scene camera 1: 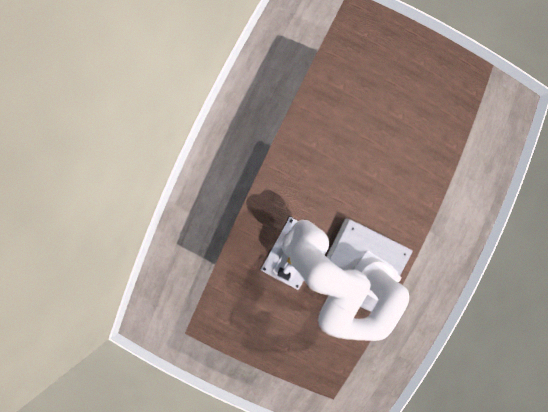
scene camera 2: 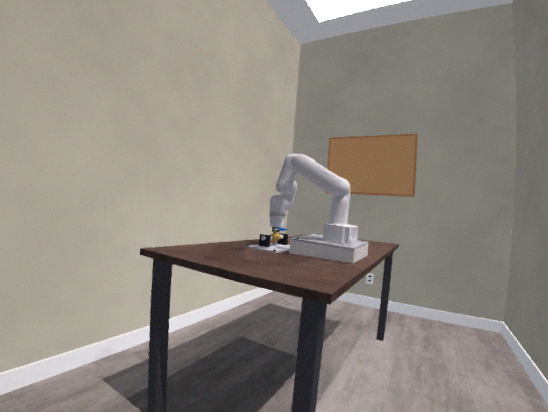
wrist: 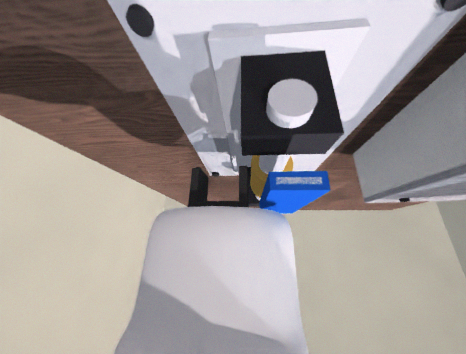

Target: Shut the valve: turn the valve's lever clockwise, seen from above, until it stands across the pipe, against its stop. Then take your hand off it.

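The valve's blue lever sits over the yellow valve body. In the wrist view its end face is toward the camera, to the right of the gripper; its exact angle to the pipe is hard to tell. A black pipe block with a light round pipe end stands on the white baseplate. My gripper is open and low at the valve, with nothing between its fingers; its right finger is just left of the yellow body and lever. The arm hides the gripper in scene camera 1.
A second black block stands at the pipe's other end. The arm's pale base box is beside the baseplate on the brown table. Dark screws mark the baseplate's corners.
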